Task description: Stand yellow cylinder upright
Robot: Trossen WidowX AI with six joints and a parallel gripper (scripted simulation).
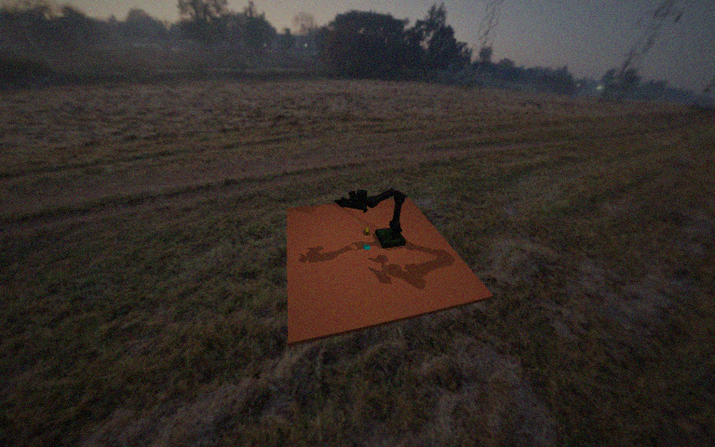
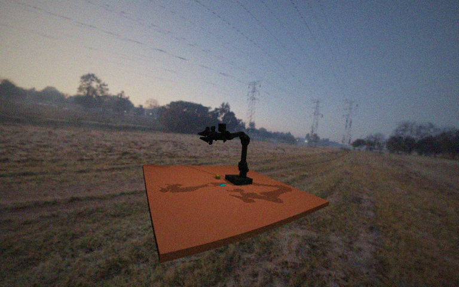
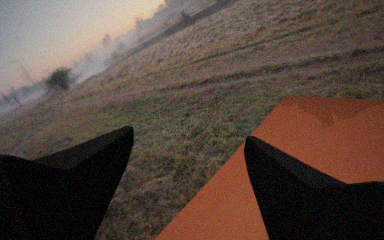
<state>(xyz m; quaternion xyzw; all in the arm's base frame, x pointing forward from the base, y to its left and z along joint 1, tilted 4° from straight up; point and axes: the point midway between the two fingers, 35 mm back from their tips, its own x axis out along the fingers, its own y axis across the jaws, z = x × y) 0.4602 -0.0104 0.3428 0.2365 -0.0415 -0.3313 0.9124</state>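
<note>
Right now my gripper tip is 29 cm past the yellow tall cylinder, 10 cm to the left of it and 38 cm above it. Round my gripper tip: cyan circle: 23 cm behind, 8 cm to the left, 40 cm below.
</note>
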